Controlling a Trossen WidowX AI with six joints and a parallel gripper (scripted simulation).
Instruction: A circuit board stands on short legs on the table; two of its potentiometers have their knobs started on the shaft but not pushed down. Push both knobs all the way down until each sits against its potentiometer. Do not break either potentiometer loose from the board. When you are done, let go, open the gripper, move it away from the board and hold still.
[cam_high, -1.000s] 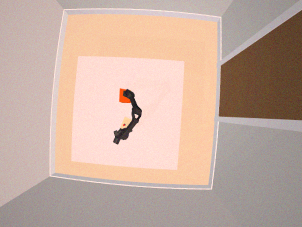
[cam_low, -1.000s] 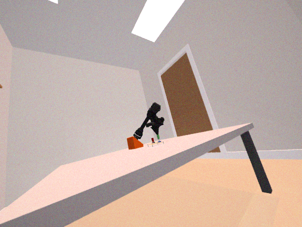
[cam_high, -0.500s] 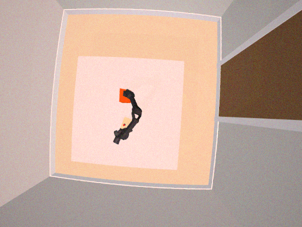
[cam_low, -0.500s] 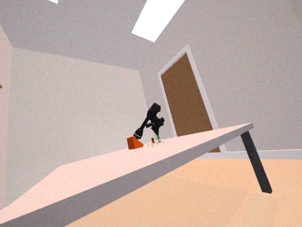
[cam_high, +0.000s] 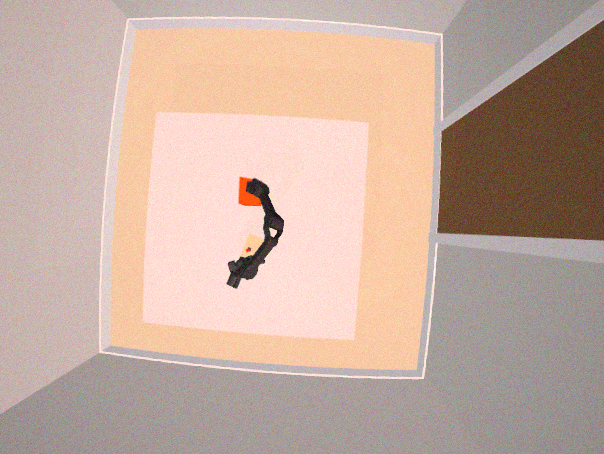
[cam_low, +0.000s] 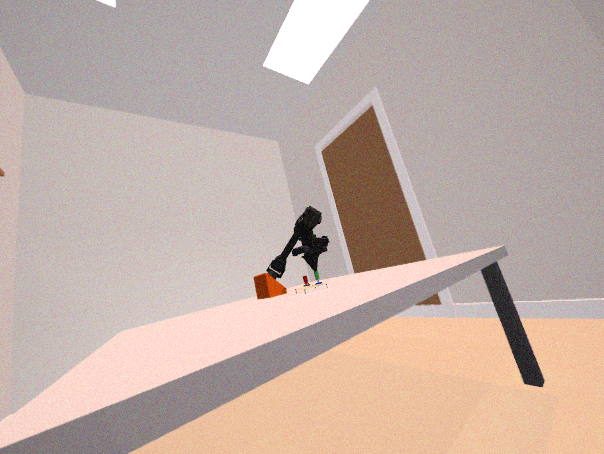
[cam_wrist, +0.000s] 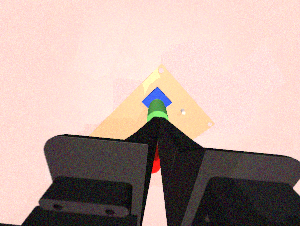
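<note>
My gripper tip is 20 mm above the green knob. From my gripper tip the other things lie so: red knob: 50 mm behind, 20 mm to the right, 20 mm below.
</note>
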